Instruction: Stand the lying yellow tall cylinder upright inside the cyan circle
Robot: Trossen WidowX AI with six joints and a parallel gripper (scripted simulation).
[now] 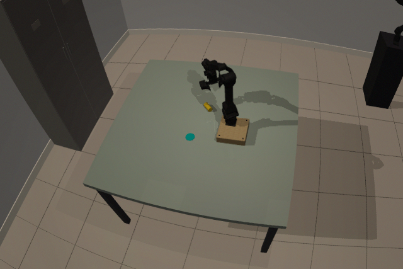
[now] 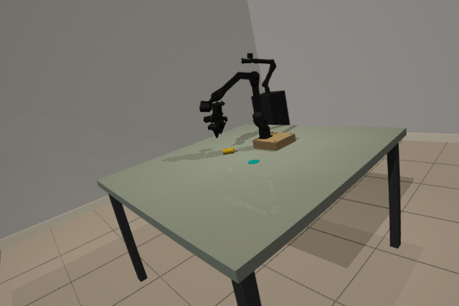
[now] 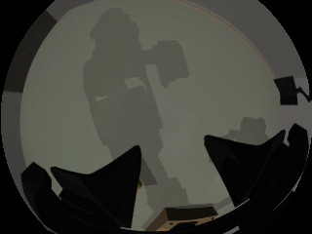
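My gripper tip is now 30 mm short of the yellow tall cylinder, 100 mm to the right of it and 80 mm above it. Round my gripper tip: cyan circle (80 mm ahead, 370 mm to the left, 100 mm below).
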